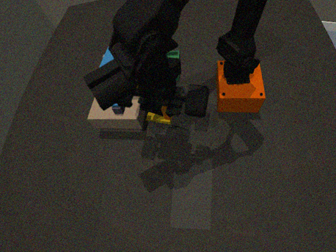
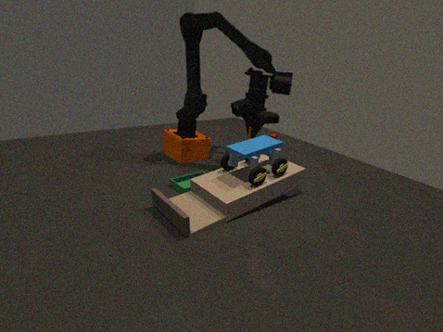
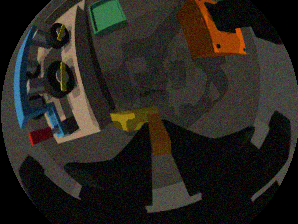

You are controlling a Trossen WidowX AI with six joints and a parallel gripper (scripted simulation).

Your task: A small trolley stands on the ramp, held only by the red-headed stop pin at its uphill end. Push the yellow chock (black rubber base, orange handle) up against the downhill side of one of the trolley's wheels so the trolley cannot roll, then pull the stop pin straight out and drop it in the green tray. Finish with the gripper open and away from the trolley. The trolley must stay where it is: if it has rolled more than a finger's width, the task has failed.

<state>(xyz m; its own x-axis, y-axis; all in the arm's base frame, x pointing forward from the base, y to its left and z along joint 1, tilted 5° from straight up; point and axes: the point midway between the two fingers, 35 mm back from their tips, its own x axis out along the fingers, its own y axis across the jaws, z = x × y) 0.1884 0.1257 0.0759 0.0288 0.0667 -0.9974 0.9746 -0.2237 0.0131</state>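
Right now the yellow chock is 2 cm ahead of my gripper tip and 1 cm below it. Round my gripper tip: red-headed stop pin: 13 cm ahead, 5 cm to the right, 2 cm above; trolley: 15 cm ahead, 15 cm to the right; raised lip: 13 cm ahead, 41 cm to the right, 8 cm below.
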